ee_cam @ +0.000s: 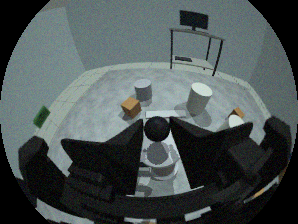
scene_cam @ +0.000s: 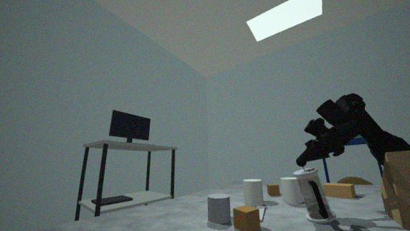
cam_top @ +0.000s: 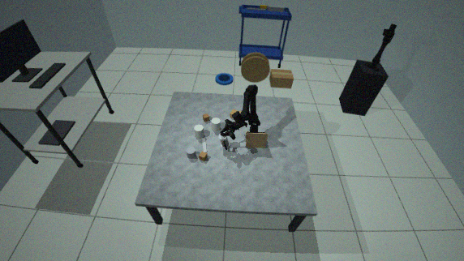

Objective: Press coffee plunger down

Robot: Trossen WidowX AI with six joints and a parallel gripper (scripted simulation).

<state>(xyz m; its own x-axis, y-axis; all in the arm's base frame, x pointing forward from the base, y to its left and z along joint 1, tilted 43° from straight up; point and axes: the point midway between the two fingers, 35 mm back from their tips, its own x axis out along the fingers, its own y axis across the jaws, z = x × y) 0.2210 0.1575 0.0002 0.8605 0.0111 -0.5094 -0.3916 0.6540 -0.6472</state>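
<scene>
Right now the coffee press is 3 cm behind my gripper tip and 9 cm below it.
</scene>
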